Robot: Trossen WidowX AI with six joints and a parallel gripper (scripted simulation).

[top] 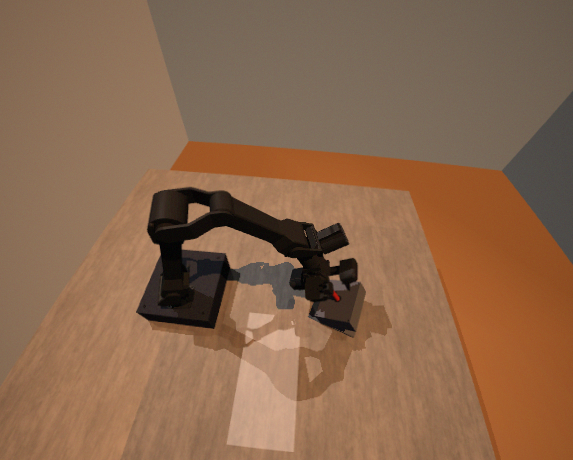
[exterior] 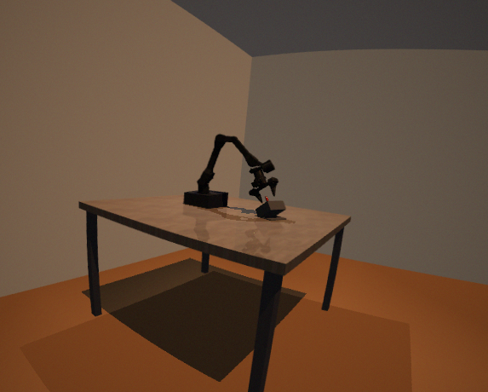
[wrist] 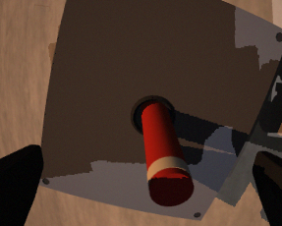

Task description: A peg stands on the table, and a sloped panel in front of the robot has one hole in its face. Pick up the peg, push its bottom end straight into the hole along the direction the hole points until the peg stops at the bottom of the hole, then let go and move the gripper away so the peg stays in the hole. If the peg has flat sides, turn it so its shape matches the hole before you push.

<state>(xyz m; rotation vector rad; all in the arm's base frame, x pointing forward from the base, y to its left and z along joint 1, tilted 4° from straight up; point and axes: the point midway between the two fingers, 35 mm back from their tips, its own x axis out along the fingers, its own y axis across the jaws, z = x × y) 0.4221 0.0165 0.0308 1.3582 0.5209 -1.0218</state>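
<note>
My gripper tip is right at the round peg. Also, from my gripper tip: grey sloped panel (30 mm ahead, 20 mm to the right, 50 mm below).
</note>
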